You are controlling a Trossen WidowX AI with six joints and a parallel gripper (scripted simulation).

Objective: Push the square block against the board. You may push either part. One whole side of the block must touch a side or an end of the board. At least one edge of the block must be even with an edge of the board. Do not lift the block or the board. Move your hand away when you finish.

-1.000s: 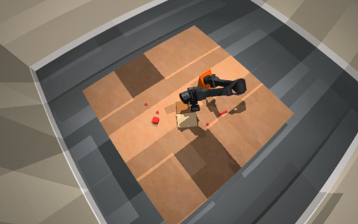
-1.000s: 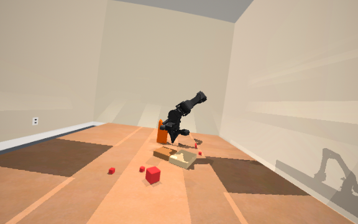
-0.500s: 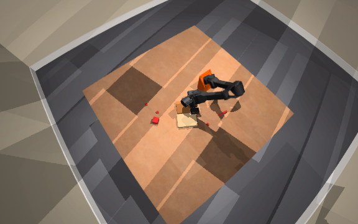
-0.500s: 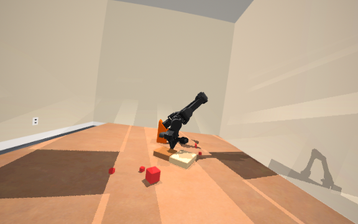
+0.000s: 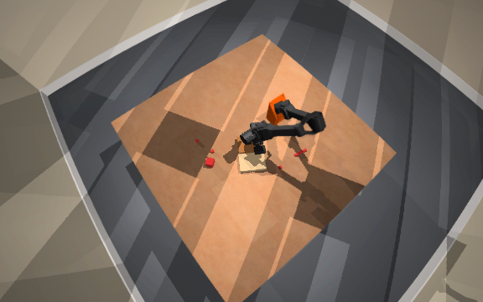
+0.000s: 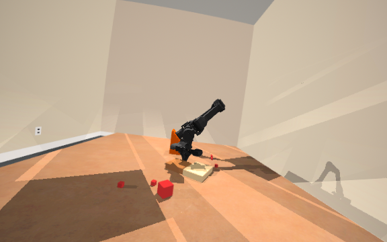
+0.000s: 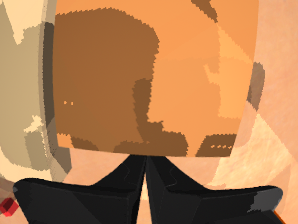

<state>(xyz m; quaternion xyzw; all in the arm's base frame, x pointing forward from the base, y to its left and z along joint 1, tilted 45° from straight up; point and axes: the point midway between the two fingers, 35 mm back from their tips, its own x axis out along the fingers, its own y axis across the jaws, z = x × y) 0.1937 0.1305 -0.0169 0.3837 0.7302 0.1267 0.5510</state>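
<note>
My gripper tip is 60 mm short of the brown square block, 30 mm to the left of it and 10 mm below it. Round my gripper tip: red stick 180 mm to the left, 180 mm behind; cream board 90 mm ahead, 80 mm to the left, 10 mm above.
</note>
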